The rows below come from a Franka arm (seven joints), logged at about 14 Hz.
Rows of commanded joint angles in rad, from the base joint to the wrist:
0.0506 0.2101 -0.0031 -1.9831 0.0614 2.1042 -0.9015
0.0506 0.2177 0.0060 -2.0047 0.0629 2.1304 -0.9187
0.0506 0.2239 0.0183 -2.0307 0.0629 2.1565 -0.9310
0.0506 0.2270 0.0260 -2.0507 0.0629 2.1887 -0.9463
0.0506 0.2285 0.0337 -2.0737 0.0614 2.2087 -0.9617
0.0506 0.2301 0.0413 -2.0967 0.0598 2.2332 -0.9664
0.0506 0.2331 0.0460 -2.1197 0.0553 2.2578 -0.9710
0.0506 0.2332 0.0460 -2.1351 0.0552 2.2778 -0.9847
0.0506 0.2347 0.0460 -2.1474 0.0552 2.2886 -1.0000
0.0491 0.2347 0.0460 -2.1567 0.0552 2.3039 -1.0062
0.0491 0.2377 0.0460 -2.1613 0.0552 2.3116 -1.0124
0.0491 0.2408 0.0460 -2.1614 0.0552 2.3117 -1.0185
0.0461 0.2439 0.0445 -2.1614 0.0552 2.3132 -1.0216
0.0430 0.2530 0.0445 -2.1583 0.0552 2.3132 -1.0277
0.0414 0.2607 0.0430 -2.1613 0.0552 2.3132 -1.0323
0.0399 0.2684 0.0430 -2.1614 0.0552 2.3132 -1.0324
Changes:
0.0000 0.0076 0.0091 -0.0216 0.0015 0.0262 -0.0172
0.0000 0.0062 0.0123 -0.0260 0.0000 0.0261 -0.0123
0.0000 0.0031 0.0077 -0.0200 0.0000 0.0322 -0.0153
0.0000 0.0015 0.0077 -0.0230 -0.0015 0.0200 -0.0154
0.0000 0.0016 0.0076 -0.0230 -0.0016 0.0245 -0.0047
0.0000 0.0030 0.0047 -0.0230 -0.0045 0.0246 -0.0046
0.0000 0.0001 0.0000 -0.0154 -0.0001 0.0200 -0.0137
0.0000 0.0015 0.0000 -0.0123 0.0000 0.0108 -0.0153
-0.0015 0.0000 0.0000 -0.0093 0.0000 0.0153 -0.0062
0.0000 0.0030 0.0000 -0.0046 0.0000 0.0077 -0.0062
0.0000 0.0031 0.0000 -0.0001 0.0000 0.0001 -0.0061
-0.0030 0.0031 -0.0015 0.0000 0.0000 0.0015 -0.0031
-0.0031 0.0091 0.0000 0.0031 0.0000 0.0000 -0.0061
-0.0016 0.0077 -0.0015 -0.0030 0.0000 0.0000 -0.0046
-0.0015 0.0077 0.0000 -0.0001 0.0000 0.0000 -0.0001

